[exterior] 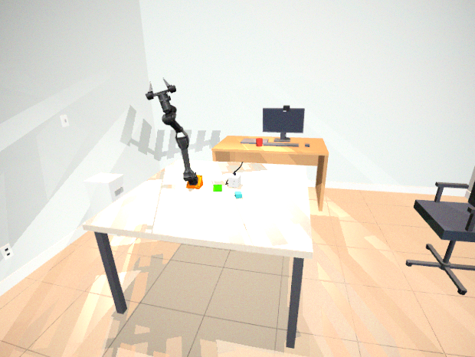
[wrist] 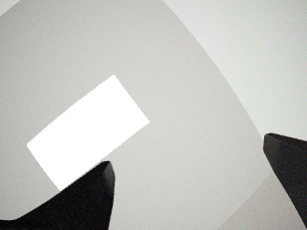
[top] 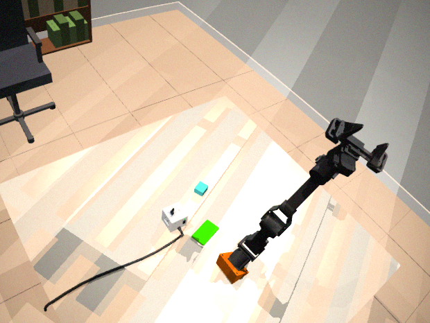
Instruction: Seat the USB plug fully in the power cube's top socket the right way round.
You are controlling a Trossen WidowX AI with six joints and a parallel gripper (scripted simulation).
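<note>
My gripper tip is 69 cm above the dark USB plug, 44 cm short of it and 22 cm to the right of it. Also, from my gripper tip: flat green block (77 cm below, 32 cm ahead, 13 cm to the left); cyan block (76 cm below, 50 cm ahead, 1 cm to the left).
</note>
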